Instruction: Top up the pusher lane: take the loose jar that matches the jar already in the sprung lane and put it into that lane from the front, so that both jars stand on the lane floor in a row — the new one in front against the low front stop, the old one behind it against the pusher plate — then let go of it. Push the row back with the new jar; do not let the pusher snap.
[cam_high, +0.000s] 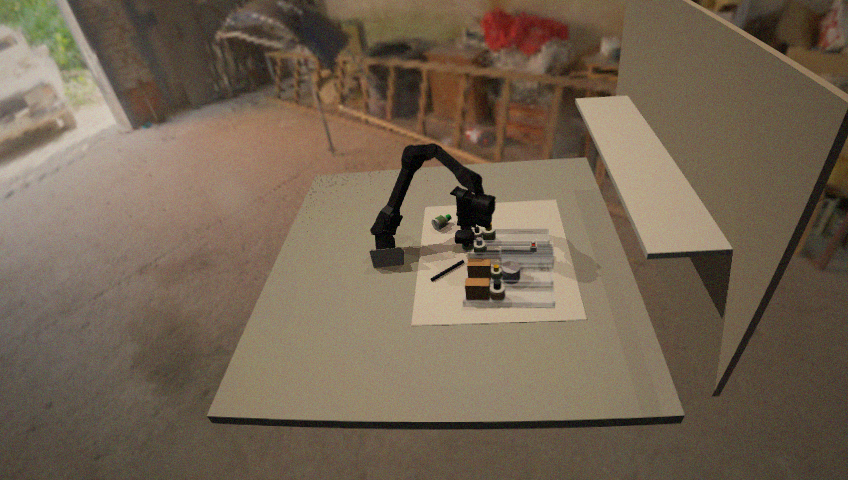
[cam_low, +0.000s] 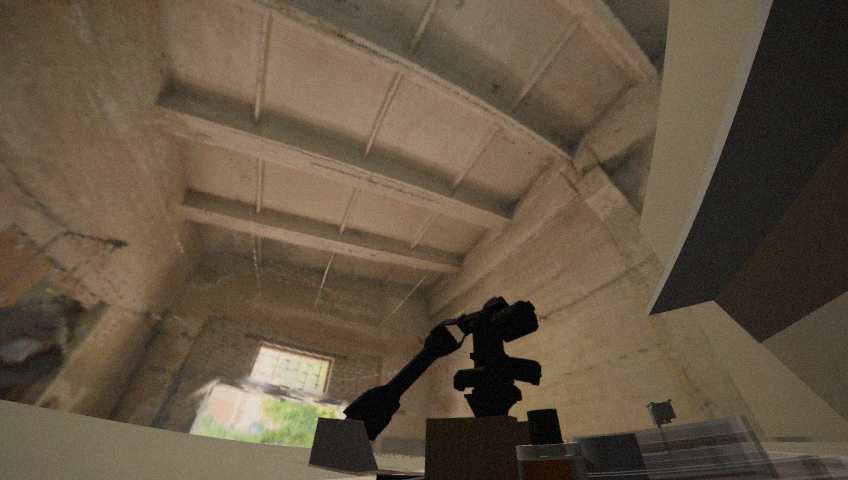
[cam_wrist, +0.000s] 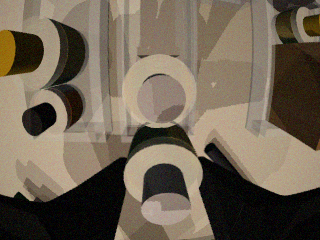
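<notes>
Right now the black stick is 8 cm to the right of my gripper tip, 8 cm behind it and 5 cm below it. From my gripper tip the other things lie so: pusher lane (17 cm ahead, 6 cm to the right, 3 cm below); grey cylinder (15 cm to the right, 13 cm ahead, 2 cm below); shelf (53 cm ahead, 32 cm above, 7 cm to the right).
</notes>
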